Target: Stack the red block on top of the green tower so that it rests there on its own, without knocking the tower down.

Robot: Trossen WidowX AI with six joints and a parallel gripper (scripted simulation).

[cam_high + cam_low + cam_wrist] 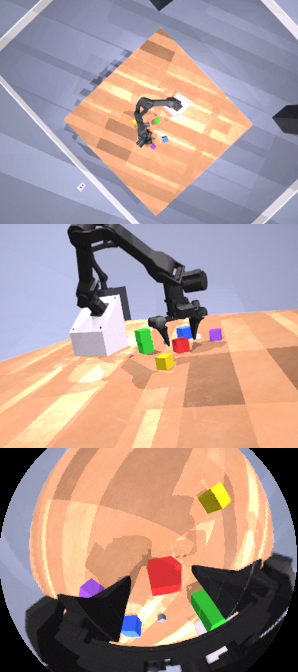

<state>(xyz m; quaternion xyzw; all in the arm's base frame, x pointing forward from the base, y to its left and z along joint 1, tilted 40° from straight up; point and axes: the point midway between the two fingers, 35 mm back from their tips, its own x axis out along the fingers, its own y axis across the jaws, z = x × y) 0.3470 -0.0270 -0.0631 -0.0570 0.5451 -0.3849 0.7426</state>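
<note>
Now: gripper tip 10 mm past the red block and 10 mm above it. The rest, counted from my gripper tip: purple cube (140 mm to the left, 50 mm ahead, 10 mm below); then yellow cube (150 mm to the right, 30 mm ahead, 10 mm below); then blue cube (160 mm to the left, 90 mm behind, 10 mm below).
</note>
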